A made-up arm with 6 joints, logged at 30 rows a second.
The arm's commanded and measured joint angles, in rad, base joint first. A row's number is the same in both.
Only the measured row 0 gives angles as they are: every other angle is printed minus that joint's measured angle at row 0.
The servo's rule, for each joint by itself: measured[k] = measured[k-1] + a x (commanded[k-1-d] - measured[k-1]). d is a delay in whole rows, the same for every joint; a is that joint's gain. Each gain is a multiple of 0.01, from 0.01 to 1. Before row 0 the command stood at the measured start. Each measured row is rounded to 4 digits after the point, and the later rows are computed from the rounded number. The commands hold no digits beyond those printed.
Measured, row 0:
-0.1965, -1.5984, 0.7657, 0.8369, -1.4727, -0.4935
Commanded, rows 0 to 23:
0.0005, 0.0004, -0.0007, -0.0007, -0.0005, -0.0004
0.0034, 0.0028, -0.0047, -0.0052, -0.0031, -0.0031
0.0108, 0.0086, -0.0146, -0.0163, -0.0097, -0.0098
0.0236, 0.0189, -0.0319, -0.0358, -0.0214, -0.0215
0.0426, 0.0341, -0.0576, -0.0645, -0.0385, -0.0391
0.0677, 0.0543, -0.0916, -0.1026, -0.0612, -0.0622
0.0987, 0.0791, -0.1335, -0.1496, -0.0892, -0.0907
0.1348, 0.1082, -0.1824, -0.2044, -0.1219, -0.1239
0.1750, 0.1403, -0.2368, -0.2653, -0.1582, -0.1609
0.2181, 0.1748, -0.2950, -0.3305, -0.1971, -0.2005
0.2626, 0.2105, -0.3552, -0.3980, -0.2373, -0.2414
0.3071, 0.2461, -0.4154, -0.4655, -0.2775, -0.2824
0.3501, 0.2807, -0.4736, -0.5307, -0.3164, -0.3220
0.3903, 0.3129, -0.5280, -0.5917, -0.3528, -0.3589
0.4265, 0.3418, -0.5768, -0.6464, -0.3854, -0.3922
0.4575, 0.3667, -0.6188, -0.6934, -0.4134, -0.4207
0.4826, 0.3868, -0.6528, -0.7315, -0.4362, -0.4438
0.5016, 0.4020, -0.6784, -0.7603, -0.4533, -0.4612
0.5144, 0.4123, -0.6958, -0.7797, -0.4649, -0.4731
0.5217, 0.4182, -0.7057, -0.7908, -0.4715, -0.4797
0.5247, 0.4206, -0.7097, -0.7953, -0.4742, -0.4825
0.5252, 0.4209, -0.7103, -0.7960, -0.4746, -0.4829
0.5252, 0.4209, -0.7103, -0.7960, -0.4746, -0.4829
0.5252, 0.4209, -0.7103, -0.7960, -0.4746, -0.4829
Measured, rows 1 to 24:
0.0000, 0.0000, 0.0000, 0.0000, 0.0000, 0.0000
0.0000, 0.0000, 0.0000, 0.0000, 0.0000, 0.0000
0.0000, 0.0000, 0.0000, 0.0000, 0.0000, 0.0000
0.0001, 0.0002, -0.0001, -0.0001, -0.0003, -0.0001
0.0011, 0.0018, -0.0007, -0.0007, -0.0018, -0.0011
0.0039, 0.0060, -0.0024, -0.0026, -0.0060, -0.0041
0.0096, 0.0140, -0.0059, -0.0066, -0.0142, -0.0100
0.0192, 0.0265, -0.0121, -0.0135, -0.0271, -0.0199
0.0333, 0.0437, -0.0216, -0.0242, -0.0452, -0.0343
0.0523, 0.0656, -0.0350, -0.0392, -0.0685, -0.0535
0.0762, 0.0920, -0.0527, -0.0590, -0.0968, -0.0774
0.1049, 0.1219, -0.0748, -0.0838, -0.1293, -0.1058
0.1377, 0.1547, -0.1012, -0.1134, -0.1652, -0.1380
0.1739, 0.1893, -0.1317, -0.1476, -0.2034, -0.1732
0.2125, 0.2245, -0.1657, -0.1857, -0.2427, -0.2103
0.2524, 0.2593, -0.2026, -0.2271, -0.2818, -0.2483
0.2924, 0.2925, -0.2416, -0.2709, -0.3194, -0.2859
0.3313, 0.3231, -0.2818, -0.3160, -0.3544, -0.3220
0.3679, 0.3501, -0.3222, -0.3613, -0.3857, -0.3556
0.4012, 0.3729, -0.3619, -0.4057, -0.4125, -0.3856
0.4303, 0.3909, -0.3999, -0.4483, -0.4341, -0.4113
0.4547, 0.4042, -0.4354, -0.4881, -0.4504, -0.4323
0.4741, 0.4129, -0.4678, -0.5244, -0.4616, -0.4484
0.4888, 0.4177, -0.4968, -0.5569, -0.4683, -0.4600
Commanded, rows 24 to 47:
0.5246, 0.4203, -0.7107, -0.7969, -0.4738, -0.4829
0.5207, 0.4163, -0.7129, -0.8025, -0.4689, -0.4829
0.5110, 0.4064, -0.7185, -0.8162, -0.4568, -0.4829
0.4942, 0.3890, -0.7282, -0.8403, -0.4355, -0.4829
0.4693, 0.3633, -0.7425, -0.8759, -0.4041, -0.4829
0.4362, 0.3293, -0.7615, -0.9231, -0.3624, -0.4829
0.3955, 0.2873, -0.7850, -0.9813, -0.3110, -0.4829
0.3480, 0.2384, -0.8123, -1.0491, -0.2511, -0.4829
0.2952, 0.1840, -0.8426, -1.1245, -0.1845, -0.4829
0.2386, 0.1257, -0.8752, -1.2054, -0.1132, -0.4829
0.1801, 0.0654, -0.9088, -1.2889, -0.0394, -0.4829
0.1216, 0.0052, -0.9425, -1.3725, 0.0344, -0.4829
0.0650, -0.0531, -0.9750, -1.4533, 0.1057, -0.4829
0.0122, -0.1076, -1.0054, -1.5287, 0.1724, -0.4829
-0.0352, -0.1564, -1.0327, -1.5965, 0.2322, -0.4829
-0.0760, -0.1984, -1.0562, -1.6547, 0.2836, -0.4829
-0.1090, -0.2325, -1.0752, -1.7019, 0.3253, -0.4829
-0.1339, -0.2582, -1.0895, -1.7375, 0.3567, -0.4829
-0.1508, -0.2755, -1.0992, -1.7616, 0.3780, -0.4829
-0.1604, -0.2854, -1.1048, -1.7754, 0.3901, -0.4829
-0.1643, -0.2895, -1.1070, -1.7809, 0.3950, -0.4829
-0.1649, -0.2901, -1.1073, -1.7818, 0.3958, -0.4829
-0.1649, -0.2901, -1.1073, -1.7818, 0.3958, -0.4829
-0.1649, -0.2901, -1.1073, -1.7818, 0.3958, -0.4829
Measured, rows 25 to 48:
0.4994, 0.4197, -0.5224, -0.5856, -0.4716, -0.4678
0.5069, 0.4204, -0.5449, -0.6108, -0.4732, -0.4729
0.5122, 0.4207, -0.5647, -0.6330, -0.4739, -0.4763
0.5158, 0.4205, -0.5822, -0.6527, -0.4738, -0.4785
0.5172, 0.4179, -0.5979, -0.6707, -0.4712, -0.4800
0.5154, 0.4108, -0.6124, -0.6882, -0.4636, -0.4810
0.5093, 0.3973, -0.6263, -0.7065, -0.4487, -0.4816
0.4977, 0.3762, -0.6402, -0.7268, -0.4251, -0.4820
0.4799, 0.3471, -0.6548, -0.7504, -0.3919, -0.4823
0.4554, 0.3100, -0.6704, -0.7781, -0.3490, -0.4825
0.4243, 0.2656, -0.6874, -0.8106, -0.2971, -0.4826
0.3869, 0.2150, -0.7060, -0.8483, -0.2374, -0.4827
0.3439, 0.1596, -0.7263, -0.8912, -0.1716, -0.4828
0.2964, 0.1012, -0.7482, -0.9389, -0.1015, -0.4828
0.2457, 0.0417, -0.7715, -0.9909, -0.0295, -0.4828
0.1933, -0.0171, -0.7959, -1.0464, 0.0422, -0.4828
0.1408, -0.0732, -0.8210, -1.1043, 0.1112, -0.4828
0.0898, -0.1248, -0.8464, -1.1634, 0.1753, -0.4828
0.0417, -0.1704, -0.8716, -1.2224, 0.2327, -0.4828
-0.0020, -0.2089, -0.8960, -1.2799, 0.2818, -0.4828
-0.0403, -0.2395, -0.9192, -1.3348, 0.3215, -0.4828
-0.0723, -0.2618, -0.9408, -1.3860, 0.3514, -0.4828
-0.0978, -0.2764, -0.9605, -1.4327, 0.3719, -0.4828
-0.1171, -0.2845, -0.9781, -1.4745, 0.3841, -0.4828

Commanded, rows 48 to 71:
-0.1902, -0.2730, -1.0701, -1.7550, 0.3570, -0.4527
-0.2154, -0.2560, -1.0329, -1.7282, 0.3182, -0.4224
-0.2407, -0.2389, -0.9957, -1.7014, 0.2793, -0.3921
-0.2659, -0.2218, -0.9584, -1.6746, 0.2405, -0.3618
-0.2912, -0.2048, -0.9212, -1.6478, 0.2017, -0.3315
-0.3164, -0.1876, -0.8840, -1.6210, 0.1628, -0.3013
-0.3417, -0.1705, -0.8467, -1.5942, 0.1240, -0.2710
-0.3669, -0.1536, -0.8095, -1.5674, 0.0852, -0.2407
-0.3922, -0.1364, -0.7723, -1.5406, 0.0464, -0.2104
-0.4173, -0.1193, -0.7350, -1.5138, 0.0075, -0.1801
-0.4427, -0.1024, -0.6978, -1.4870, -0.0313, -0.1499
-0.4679, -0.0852, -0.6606, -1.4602, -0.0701, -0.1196
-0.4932, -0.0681, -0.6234, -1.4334, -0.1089, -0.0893
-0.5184, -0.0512, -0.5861, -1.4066, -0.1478, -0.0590
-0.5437, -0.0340, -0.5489, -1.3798, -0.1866, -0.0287
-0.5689, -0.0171, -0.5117, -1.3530, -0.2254, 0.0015
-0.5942, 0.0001, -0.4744, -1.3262, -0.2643, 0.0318
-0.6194, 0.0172, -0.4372, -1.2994, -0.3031, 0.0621
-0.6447, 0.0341, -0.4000, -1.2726, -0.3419, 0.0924
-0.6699, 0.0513, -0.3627, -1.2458, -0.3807, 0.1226
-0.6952, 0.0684, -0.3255, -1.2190, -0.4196, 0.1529
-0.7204, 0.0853, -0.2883, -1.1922, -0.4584, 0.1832
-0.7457, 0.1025, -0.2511, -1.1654, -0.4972, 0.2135
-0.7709, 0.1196, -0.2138, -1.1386, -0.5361, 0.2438
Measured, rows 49 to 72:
-0.1310, -0.2880, -0.9936, -1.5114, 0.3903, -0.4828
-0.1408, -0.2893, -1.0072, -1.5438, 0.3932, -0.4828
-0.1478, -0.2898, -1.0192, -1.5724, 0.3946, -0.4828
-0.1601, -0.2794, -1.0253, -1.5943, 0.3747, -0.4726
-0.1761, -0.2649, -1.0262, -1.6104, 0.3448, -0.4555
-0.1948, -0.2488, -1.0225, -1.6213, 0.3101, -0.4339
-0.2154, -0.2321, -1.0148, -1.6277, 0.2732, -0.4094
-0.2374, -0.2152, -1.0036, -1.6301, 0.2353, -0.3829
-0.2603, -0.1981, -0.9892, -1.6290, 0.1969, -0.3552
-0.2839, -0.1810, -0.9721, -1.6248, 0.1583, -0.3266
-0.3080, -0.1640, -0.9526, -1.6179, 0.1196, -0.2974
-0.3324, -0.1469, -0.9310, -1.6086, 0.0808, -0.2678
-0.3570, -0.1298, -0.9075, -1.5972, 0.0420, -0.2380
-0.3819, -0.1128, -0.8823, -1.5840, 0.0032, -0.2080
-0.4068, -0.0957, -0.8557, -1.5691, -0.0356, -0.1779
-0.4319, -0.0786, -0.8278, -1.5528, -0.0744, -0.1478
-0.4570, -0.0616, -0.7988, -1.5353, -0.1133, -0.1176
-0.4821, -0.0445, -0.7688, -1.5166, -0.1521, -0.0874
-0.5073, -0.0275, -0.7379, -1.4970, -0.1909, -0.0572
-0.5325, -0.0104, -0.7063, -1.4765, -0.2298, -0.0269
-0.5577, 0.0067, -0.6740, -1.4552, -0.2686, 0.0034
-0.5829, 0.0237, -0.6411, -1.4333, -0.3074, 0.0337
-0.6081, 0.0408, -0.6077, -1.4108, -0.3462, 0.0639
-0.6334, 0.0579, -0.5738, -1.3878, -0.3851, 0.0942

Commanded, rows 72 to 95:
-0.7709, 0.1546, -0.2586, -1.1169, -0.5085, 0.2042
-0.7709, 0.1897, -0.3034, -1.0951, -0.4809, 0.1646
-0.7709, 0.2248, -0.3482, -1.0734, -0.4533, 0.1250
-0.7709, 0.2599, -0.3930, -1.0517, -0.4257, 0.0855
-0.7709, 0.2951, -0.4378, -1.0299, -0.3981, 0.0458
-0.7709, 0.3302, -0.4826, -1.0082, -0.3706, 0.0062
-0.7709, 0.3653, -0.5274, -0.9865, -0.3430, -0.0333
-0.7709, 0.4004, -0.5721, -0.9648, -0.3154, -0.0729
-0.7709, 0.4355, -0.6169, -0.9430, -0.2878, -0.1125
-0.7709, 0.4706, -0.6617, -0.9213, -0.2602, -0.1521
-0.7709, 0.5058, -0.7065, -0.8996, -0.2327, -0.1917
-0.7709, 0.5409, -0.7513, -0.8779, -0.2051, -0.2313
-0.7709, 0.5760, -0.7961, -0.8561, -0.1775, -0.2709
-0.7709, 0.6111, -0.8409, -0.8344, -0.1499, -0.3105
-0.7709, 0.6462, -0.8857, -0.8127, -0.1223, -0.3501
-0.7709, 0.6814, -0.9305, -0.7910, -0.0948, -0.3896
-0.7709, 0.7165, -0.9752, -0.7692, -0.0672, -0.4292
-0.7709, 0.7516, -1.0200, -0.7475, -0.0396, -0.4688
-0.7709, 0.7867, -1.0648, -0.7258, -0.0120, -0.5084
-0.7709, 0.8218, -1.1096, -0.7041, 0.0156, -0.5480
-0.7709, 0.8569, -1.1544, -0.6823, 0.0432, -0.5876
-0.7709, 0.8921, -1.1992, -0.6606, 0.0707, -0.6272
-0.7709, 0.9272, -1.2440, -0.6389, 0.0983, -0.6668
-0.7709, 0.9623, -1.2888, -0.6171, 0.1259, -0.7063
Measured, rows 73 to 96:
-0.6586, 0.0749, -0.5395, -1.3643, -0.4239, 0.1245
-0.6839, 0.0920, -0.5049, -1.3404, -0.4627, 0.1548
-0.7091, 0.1091, -0.4700, -1.3162, -0.5016, 0.1851
-0.7270, 0.1373, -0.4446, -1.2923, -0.5053, 0.1916
-0.7397, 0.1698, -0.4277, -1.2686, -0.4924, 0.1824
-0.7487, 0.2039, -0.4182, -1.2452, -0.4717, 0.1629
-0.7551, 0.2386, -0.4152, -1.2220, -0.4473, 0.1366
-0.7597, 0.2736, -0.4179, -1.1989, -0.4212, 0.1057
-0.7629, 0.3087, -0.4257, -1.1760, -0.3944, 0.0719
-0.7652, 0.3438, -0.4379, -1.1533, -0.3672, 0.0361
-0.7669, 0.3789, -0.4540, -1.1307, -0.3397, -0.0010
-0.7681, 0.4140, -0.4735, -1.1082, -0.3122, -0.0389
-0.7689, 0.4491, -0.4961, -1.0858, -0.2846, -0.0774
-0.7695, 0.4843, -0.5213, -1.0635, -0.2571, -0.1163
-0.7699, 0.5194, -0.5489, -1.0412, -0.2295, -0.1554
-0.7702, 0.5545, -0.5786, -1.0190, -0.2019, -0.1947
-0.7704, 0.5896, -0.6101, -0.9968, -0.1743, -0.2341
-0.7705, 0.6247, -0.6432, -0.9747, -0.1467, -0.2735
-0.7706, 0.6599, -0.6777, -0.9527, -0.1192, -0.3130
-0.7707, 0.6950, -0.7134, -0.9307, -0.0916, -0.3525
-0.7708, 0.7301, -0.7502, -0.9087, -0.0640, -0.3920
-0.7708, 0.7652, -0.7880, -0.8868, -0.0364, -0.4316
-0.7708, 0.8003, -0.8266, -0.8649, -0.0088, -0.4712
-0.7708, 0.8354, -0.8659, -0.8430, 0.0188, -0.5108

